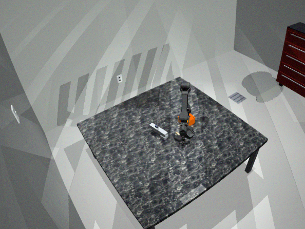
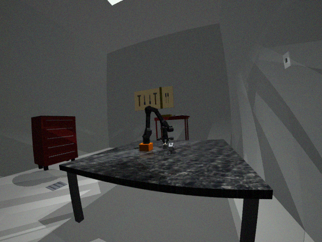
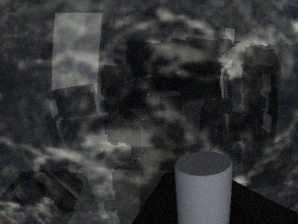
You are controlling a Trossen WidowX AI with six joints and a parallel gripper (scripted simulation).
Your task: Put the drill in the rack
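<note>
Now: gripper tip 50 mm to the left of the dark block and 10 mm below it. Also, from my gripper tip: dark key (240 mm to the right, 80 mm ahead, 40 mm above); then grey metal block (220 mm to the right, 80 mm ahead, 30 mm above).
</note>
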